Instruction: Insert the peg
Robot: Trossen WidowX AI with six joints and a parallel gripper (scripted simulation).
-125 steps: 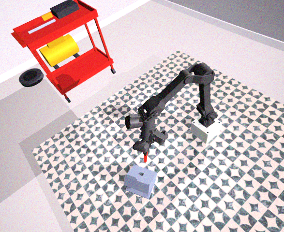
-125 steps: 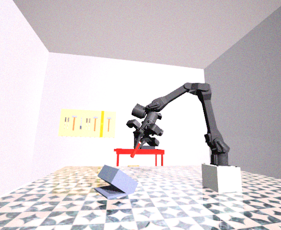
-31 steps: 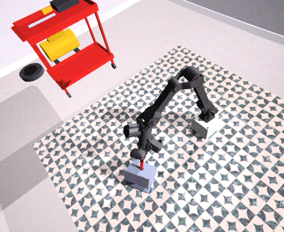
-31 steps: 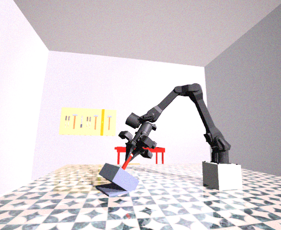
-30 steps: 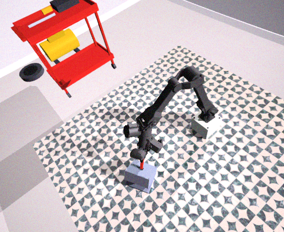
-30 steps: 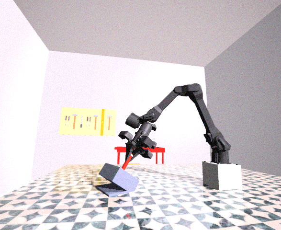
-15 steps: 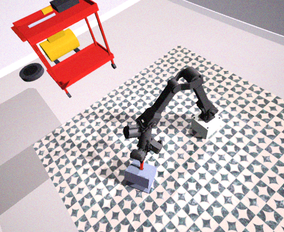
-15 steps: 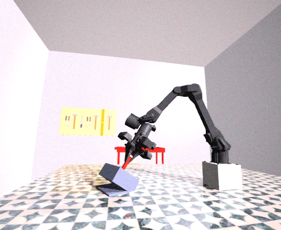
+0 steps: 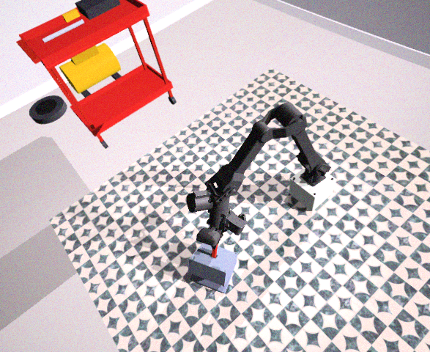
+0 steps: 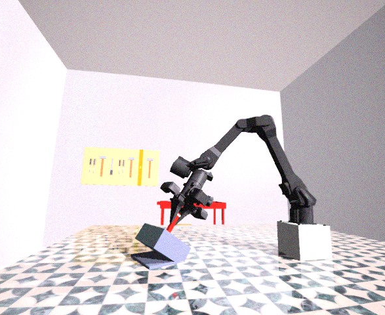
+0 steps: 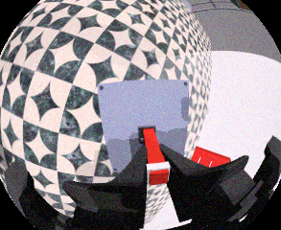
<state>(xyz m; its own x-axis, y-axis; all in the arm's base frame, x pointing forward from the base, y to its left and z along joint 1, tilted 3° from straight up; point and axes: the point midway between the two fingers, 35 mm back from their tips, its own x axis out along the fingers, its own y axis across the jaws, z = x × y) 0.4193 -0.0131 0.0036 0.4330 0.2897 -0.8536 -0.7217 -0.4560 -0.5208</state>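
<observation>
Right now my gripper tip is 5 cm above the sloped panel, 3 cm short of it and 2 cm to the right of it. Round my gripper tip: red peg 1 cm behind, 1 cm above.
</observation>
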